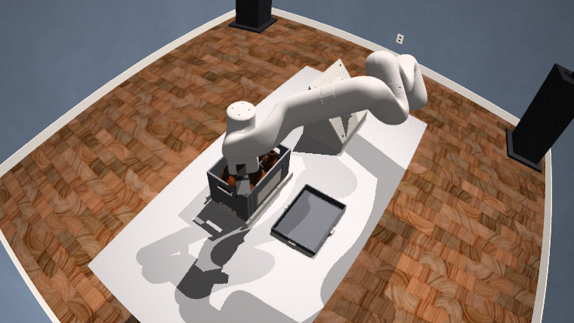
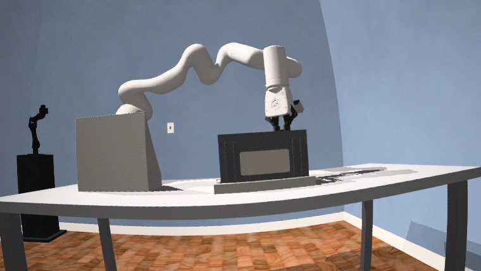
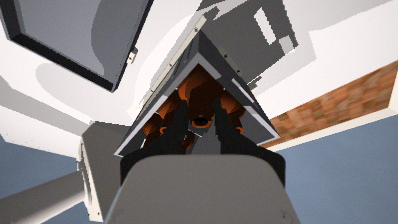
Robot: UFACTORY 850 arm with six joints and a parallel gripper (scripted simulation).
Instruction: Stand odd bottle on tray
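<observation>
The bottle is 70 mm below my hand. The rest, counted from my hand: dark grey crate (90 mm behind, 30 mm to the right, 100 mm below); dark tray (70 mm behind, 240 mm to the left, 170 mm below).
</observation>
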